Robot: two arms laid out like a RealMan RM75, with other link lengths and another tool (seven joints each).
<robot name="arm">
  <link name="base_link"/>
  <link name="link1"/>
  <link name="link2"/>
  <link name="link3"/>
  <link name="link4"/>
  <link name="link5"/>
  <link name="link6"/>
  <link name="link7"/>
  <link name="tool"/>
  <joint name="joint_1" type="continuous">
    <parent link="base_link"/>
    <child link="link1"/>
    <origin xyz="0 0 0.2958" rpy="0 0 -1.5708"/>
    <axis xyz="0 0 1"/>
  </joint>
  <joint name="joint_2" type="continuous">
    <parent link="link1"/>
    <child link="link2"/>
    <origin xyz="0 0 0" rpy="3.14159 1.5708 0"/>
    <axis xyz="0 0 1"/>
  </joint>
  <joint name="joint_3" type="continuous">
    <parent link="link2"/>
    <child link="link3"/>
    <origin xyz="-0.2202 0 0" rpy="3.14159 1.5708 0"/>
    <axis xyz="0 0 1"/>
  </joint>
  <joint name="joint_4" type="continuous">
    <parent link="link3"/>
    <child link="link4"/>
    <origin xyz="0 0 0" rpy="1.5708 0 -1.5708"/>
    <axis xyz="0 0 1"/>
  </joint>
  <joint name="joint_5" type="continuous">
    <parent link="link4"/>
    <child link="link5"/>
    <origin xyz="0 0.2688 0" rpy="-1.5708 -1.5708 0"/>
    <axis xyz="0 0 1"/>
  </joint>
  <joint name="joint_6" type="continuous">
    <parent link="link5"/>
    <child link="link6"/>
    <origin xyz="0 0 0" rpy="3.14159 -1.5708 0"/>
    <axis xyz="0 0 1"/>
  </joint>
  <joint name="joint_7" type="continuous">
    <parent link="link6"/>
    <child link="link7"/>
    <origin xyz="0.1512 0 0" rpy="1.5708 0 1.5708"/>
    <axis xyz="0 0 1"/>
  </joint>
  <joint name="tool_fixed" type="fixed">
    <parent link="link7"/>
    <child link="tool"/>
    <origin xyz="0.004 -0.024 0.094" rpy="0 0.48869 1.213"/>
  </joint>
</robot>
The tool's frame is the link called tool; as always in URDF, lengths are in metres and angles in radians. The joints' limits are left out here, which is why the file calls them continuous.
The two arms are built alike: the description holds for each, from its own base.
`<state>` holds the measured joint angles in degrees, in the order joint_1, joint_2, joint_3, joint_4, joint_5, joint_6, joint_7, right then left.
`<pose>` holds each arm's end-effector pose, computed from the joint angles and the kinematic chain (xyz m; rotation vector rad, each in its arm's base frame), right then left.
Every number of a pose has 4 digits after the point. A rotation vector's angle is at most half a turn.
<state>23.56 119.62 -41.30 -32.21 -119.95 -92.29 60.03 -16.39 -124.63 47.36 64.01 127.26 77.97 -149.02</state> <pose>0.2882 0.3417 -0.0516 2.0853 -1.7691 -0.1092 -0.3346 0.4015 0.0288 -2.4422 -0.2622 -0.7032</pose>
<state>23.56 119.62 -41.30 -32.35 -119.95 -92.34 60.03 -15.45 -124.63 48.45 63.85 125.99 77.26 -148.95</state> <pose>0.2880 0.3420 -0.0511 2.0878 -1.7680 -0.1088 -0.3353 0.3997 0.0257 -2.4336 -0.2684 -0.7133</pose>
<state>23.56 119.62 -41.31 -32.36 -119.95 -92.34 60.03 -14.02 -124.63 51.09 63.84 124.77 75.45 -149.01</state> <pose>0.2880 0.3420 -0.0511 2.0880 -1.7679 -0.1085 -0.3371 0.3978 0.0190 -2.4333 -0.2691 -0.7057</pose>
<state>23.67 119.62 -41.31 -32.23 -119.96 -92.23 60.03 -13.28 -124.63 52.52 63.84 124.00 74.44 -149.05</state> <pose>0.2878 0.3424 -0.0516 2.0877 -1.7680 -0.1082 -0.3374 0.3972 0.0154 -2.4316 -0.2689 -0.7041</pose>
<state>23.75 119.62 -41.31 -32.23 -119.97 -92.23 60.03 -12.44 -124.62 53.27 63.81 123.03 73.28 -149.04</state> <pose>0.2873 0.3428 -0.0516 2.0888 -1.7666 -0.1075 -0.3402 0.3971 0.0151 -2.4138 -0.2747 -0.7033</pose>
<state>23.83 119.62 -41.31 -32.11 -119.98 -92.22 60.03 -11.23 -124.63 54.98 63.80 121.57 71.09 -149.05</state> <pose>0.2869 0.3427 -0.0521 2.0877 -1.7655 -0.1073 -0.3430 0.3980 0.0131 -2.3909 -0.2771 -0.6983</pose>
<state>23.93 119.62 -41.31 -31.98 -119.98 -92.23 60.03 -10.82 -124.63 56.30 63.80 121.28 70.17 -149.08</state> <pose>0.2864 0.3427 -0.0526 2.0865 -1.7637 -0.1072 -0.3427 0.3979 0.0092 -2.3956 -0.2728 -0.6917</pose>
